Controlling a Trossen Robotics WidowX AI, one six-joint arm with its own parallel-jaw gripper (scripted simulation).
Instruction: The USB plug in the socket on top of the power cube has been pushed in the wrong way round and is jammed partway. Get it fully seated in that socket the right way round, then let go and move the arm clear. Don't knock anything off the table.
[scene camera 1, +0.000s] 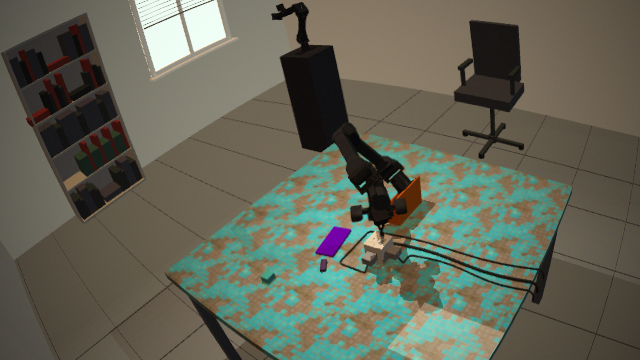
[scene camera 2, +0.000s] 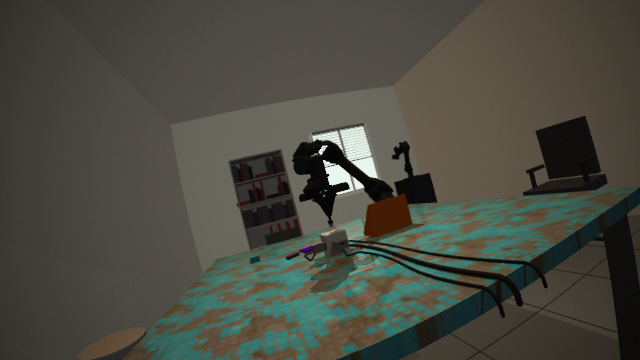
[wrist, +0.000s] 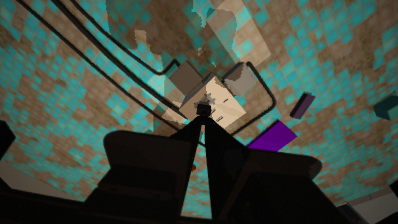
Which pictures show the gripper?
Scene camera 1, scene camera 2 and the wrist view: all of them.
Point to the gripper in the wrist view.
203, 120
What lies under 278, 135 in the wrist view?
A flat purple slab.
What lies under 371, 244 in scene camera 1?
A power cube.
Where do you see the gripper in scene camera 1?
At 381, 229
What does the gripper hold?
A dark USB plug.
